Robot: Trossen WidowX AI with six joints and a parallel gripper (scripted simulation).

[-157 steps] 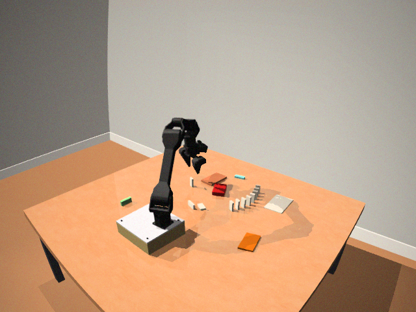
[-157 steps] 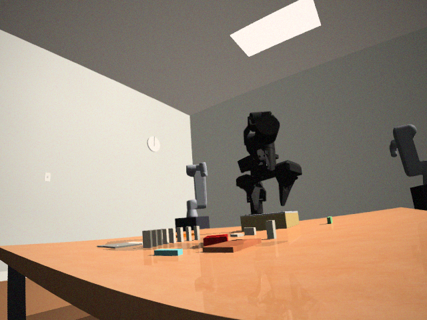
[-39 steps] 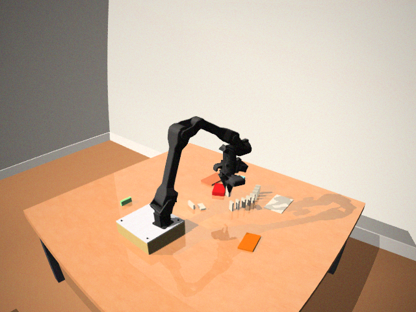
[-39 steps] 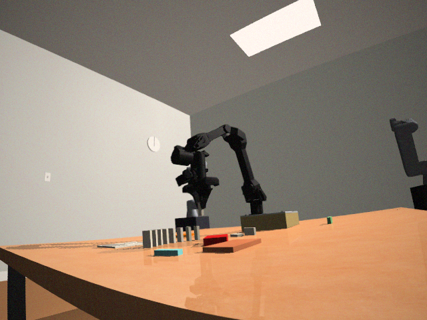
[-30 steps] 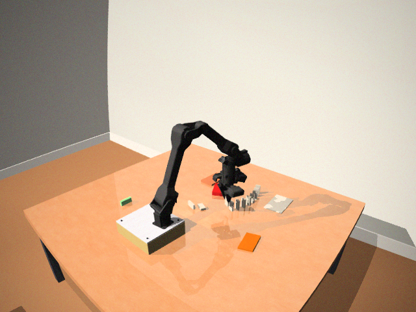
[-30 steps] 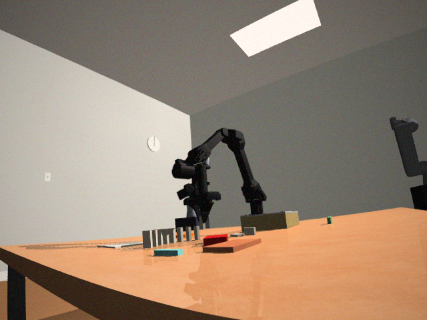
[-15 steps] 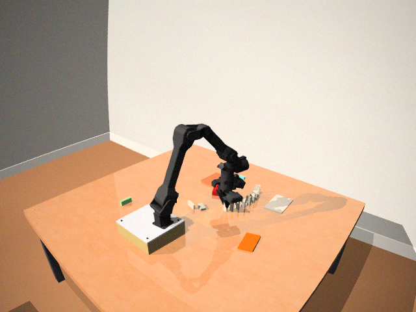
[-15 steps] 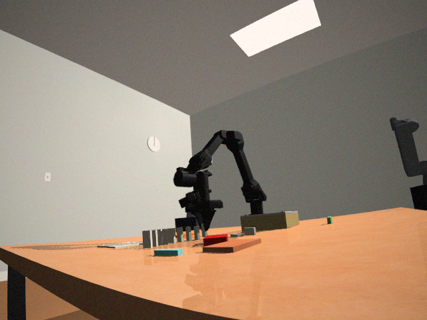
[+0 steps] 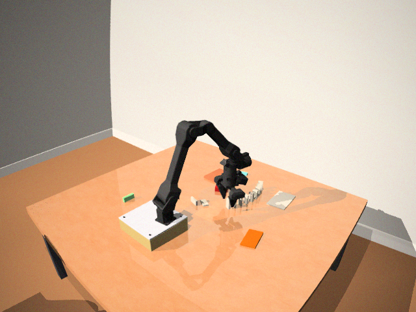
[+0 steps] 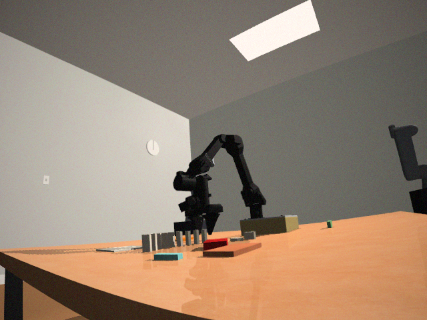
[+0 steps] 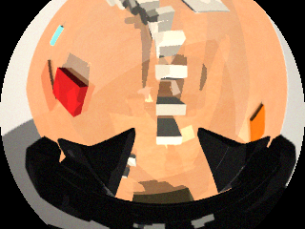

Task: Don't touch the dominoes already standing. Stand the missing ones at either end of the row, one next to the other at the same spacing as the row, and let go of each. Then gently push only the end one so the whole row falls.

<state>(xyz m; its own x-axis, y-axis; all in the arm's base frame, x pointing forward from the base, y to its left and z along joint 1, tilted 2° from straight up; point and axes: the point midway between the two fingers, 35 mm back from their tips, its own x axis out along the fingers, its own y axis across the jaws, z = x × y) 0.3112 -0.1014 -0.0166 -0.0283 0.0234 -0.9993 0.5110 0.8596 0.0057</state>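
Right now my gripper tip is 15 cm short of the red block, 12 cm to the right of it and 2 cm above it. Also, from my gripper tip: brown slab 24 cm ahead, 21 cm to the left, 2 cm below; white sheet 20 cm ahead, 19 cm to the right, 3 cm below; orange slab 15 cm behind, 21 cm to the right, 2 cm below.
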